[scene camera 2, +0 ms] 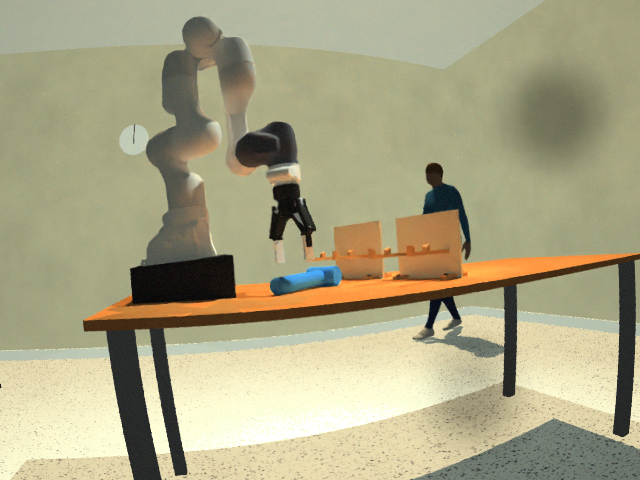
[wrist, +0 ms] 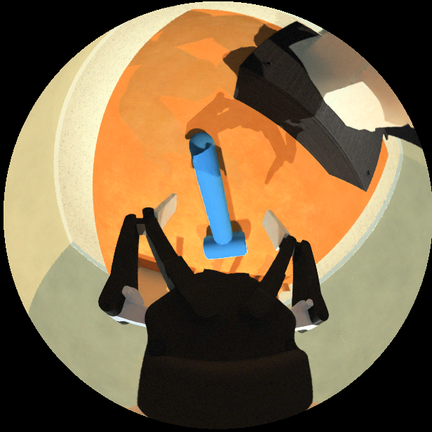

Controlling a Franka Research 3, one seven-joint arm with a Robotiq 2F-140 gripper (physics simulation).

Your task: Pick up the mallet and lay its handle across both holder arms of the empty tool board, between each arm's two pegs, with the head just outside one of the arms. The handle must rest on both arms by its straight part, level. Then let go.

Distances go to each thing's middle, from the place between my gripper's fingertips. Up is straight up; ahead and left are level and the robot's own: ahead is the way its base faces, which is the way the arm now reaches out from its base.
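Blue mallet (scene camera 2: 330,275): my hand is 3 cm short of it, 1 cm to the right of it and 5 cm above it.
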